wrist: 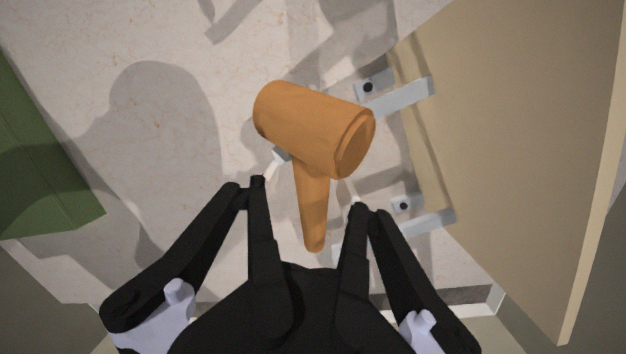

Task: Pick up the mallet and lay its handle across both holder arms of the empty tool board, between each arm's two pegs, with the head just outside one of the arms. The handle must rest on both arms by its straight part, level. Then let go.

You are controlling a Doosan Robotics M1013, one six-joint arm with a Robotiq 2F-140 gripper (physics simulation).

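Frame: origin at the arm's base, x ahead, y left, z up, level; centimetres.
Seen in the pictures: gripper, fingertip midpoint: (308, 176).
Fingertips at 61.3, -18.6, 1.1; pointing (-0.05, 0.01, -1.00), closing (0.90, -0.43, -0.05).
A point is followed by its place in that frame, as x, y, z.
The orange mallet (312, 127) @(63.7, -12.1, 9.6) is near the middle of the wrist view, its thick head toward the top and its tapered handle pointing down the picture. My gripper (308, 176) @(61.3, -18.6, 1.1) is part open. Its fingers appear on either side of the handle, below the head, with gaps on both sides. How deep they reach along the handle is hard to tell. A tan board (520, 125) @(75.5, -14.6, 10.5) on the right has two grey holder arms, an upper arm (406, 97) @(72.5, -12.2, 2.9) and a lower arm (430, 223) @(74.9, -27.6, 2.9). The mallet head hides part of the upper arm. The pegs cannot be made out clearly.
A green block-like object (40, 175) @(17.3, -9.8, -1.6) stands at the left edge. Two small grey brackets, an upper bracket (382, 83) @(73.0, -10.3, -5.0) and a lower bracket (415, 201) @(76.9, -29.6, -5.0), sit beside the arms. The pale speckled table top (170, 30) @(47.1, 3.0, -6.2) carries several shadows, and its edge runs along the lower part of the view.
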